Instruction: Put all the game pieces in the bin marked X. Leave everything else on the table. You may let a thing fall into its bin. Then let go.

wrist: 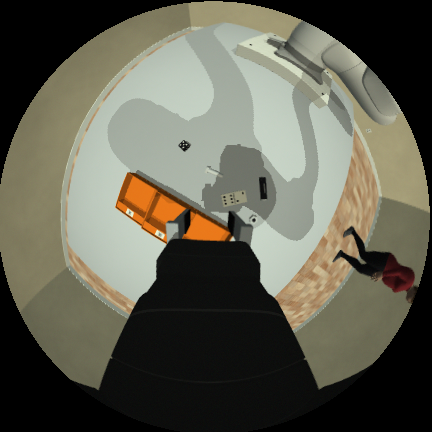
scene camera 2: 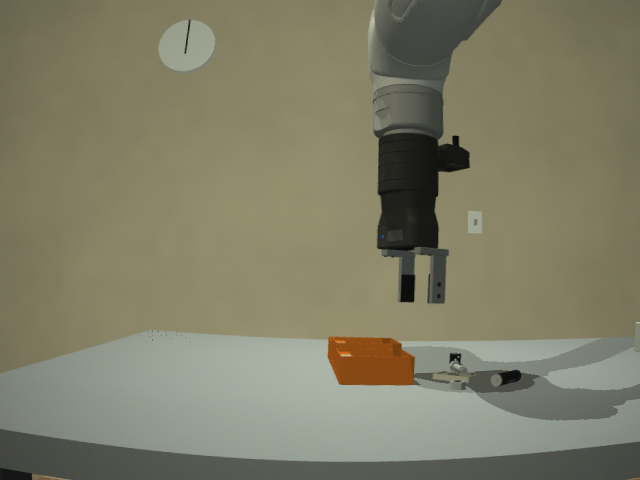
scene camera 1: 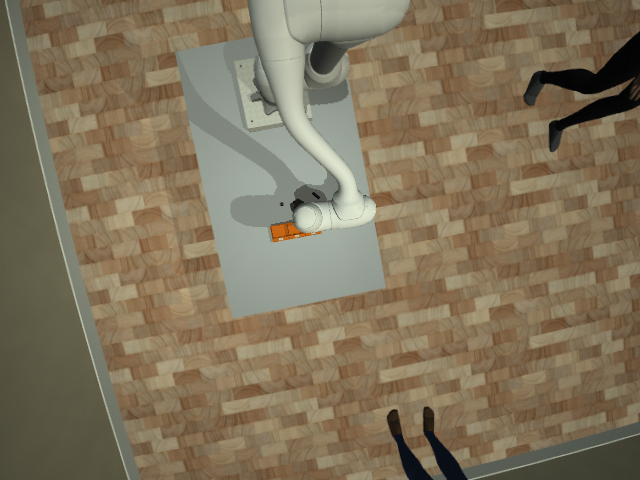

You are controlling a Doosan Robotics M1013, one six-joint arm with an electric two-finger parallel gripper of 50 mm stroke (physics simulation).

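Places are measured from the arm's base along level axes (x back, y left, z down), in metres.
Where they show: gripper, fingertip midpoint: (wrist: 208,217) (scene camera 2: 420,302).
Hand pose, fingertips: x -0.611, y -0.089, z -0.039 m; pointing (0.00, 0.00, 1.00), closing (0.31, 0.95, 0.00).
Note:
After its pixels a point has its place.
A black die with white dots (scene camera 1: 281,204) @[x -0.512, y -0.181, z 0.037 m] (scene camera 2: 454,357) @[x -0.516, y -0.174, z 0.042 m] (wrist: 184,145) @[x -0.513, y -0.177, z 0.037 m] lies on the table. A beige domino with dark dots (scene camera 2: 443,376) @[x -0.593, y -0.050, z 0.048 m] (wrist: 228,199) @[x -0.583, y -0.058, z 0.046 m] lies flat nearer the bins. Three joined orange bins (scene camera 1: 279,231) @[x -0.637, y -0.242, z 0.046 m] (scene camera 2: 376,367) @[x -0.684, y -0.035, z 0.033 m] (wrist: 139,193) @[x -0.635, y -0.243, z 0.046 m] stand in a row; the parts of their insides that show are bare. Two white labels show in the wrist view, on the left bin and the middle bin; their letters are too small to read surely. My gripper (scene camera 2: 421,296) @[x -0.611, y -0.089, z -0.040 m] (wrist: 208,217) @[x -0.611, y -0.089, z -0.040 m] is open and empty, high above the table. In the wrist view its fingers overlap the right bin.
A black battery (scene camera 1: 315,195) @[x -0.531, y -0.002, z 0.039 m] (scene camera 2: 506,378) @[x -0.541, y 0.012, z 0.045 m] (wrist: 263,188) @[x -0.535, y 0.000, z 0.039 m] lies right of the domino in the wrist view. A pale screw (scene camera 2: 458,367) @[x -0.546, y -0.101, z 0.046 m] (wrist: 213,171) @[x -0.543, y -0.106, z 0.044 m] lies between die and domino, and a metal nut (scene camera 2: 456,384) @[x -0.608, y 0.015, z 0.047 m] (wrist: 253,219) @[x -0.602, y 0.009, z 0.044 m] near the domino. The robot's base plate (scene camera 1: 251,111) @[x -0.046, y -0.150, z -0.002 m] is on the same table.

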